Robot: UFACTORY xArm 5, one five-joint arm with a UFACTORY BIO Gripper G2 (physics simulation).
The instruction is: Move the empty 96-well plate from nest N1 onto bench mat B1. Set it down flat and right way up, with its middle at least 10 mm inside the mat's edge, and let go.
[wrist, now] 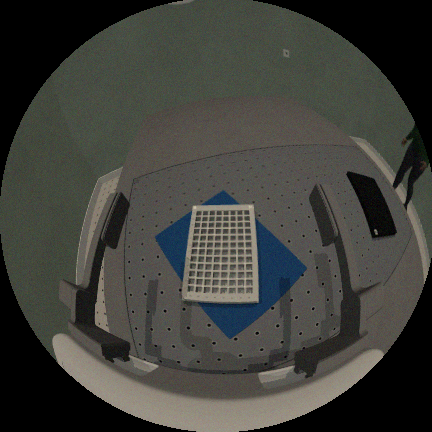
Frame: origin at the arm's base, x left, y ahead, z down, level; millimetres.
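Where they show: end effector, tool point: (213, 216).
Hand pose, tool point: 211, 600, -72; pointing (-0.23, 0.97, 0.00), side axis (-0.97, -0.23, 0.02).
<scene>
After its pixels a point has its place, as x, y, z.
The white 96-well plate (222, 255) @[210, 604, 18] lies flat with its open wells facing up on the blue bench mat (282, 265) @[142, 574, 31]. The mat is turned like a diamond under it, and the plate's middle is well inside the mat's edges. The plate's lower left corner reaches past the mat's edge. My gripper (220, 217) @[211, 600, -72] is open and empty, with its two fingers wide apart on either side of the plate and not touching it. The gripper is above the plate. Nest N1 does not show in this view.
A grey bench top with rows of holes (175, 185) @[261, 750, 34] lies around the mat. A flat black object (372, 205) @[-108, 597, 22] lies at the right. A person (412, 160) stands beyond the bench's right edge. The green-grey floor (200, 60) shows beyond the far edge.
</scene>
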